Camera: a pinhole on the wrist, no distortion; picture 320 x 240 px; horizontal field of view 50.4 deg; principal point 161.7 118.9 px. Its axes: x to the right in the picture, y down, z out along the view. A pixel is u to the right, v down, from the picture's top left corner.
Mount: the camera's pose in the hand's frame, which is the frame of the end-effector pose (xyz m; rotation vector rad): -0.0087 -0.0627 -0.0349 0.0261 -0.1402 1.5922
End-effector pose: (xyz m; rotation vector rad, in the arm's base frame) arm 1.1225 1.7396 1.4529 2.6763 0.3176 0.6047
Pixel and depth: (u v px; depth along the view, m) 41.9 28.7 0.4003
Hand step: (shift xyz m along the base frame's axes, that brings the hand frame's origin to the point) 0.1920 0.1310 -0.3696
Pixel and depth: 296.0 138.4 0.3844
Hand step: 0.1144 -0.1728 -0.3052
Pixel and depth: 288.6 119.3 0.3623
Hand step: 0.1234 -0.1465 -0.2837
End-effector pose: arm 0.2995 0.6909 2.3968 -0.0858 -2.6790 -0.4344
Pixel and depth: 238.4 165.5 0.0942
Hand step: -0.0041 -0.0302 -0.0785
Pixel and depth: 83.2 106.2 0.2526
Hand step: -0.0881 -0.0736 -0.2302
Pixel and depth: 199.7 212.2 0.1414
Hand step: 0.0032 -0.0264 -0.1320
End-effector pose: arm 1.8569 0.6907 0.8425 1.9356 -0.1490 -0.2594
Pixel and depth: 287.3 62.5 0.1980
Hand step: -0.0355 -0.1525 -0.0712
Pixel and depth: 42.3 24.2 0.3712
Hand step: -0.0171 -0.2261 -0.3370
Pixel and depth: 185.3 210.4 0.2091
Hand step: -0.1214 -0.1085 -0.1178
